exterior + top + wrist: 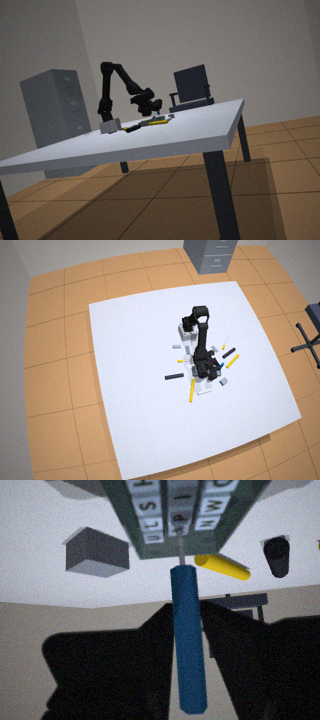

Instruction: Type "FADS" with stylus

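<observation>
Right now the grey block is 8 cm ahead of my gripper tip, 6 cm below it and 2 cm to the left of it. Also, from my gripper tip: blue stylus 1 cm below; then white stick 12 cm to the right, 12 cm ahead, 6 cm below; then grey stylus tip 5 cm below.
</observation>
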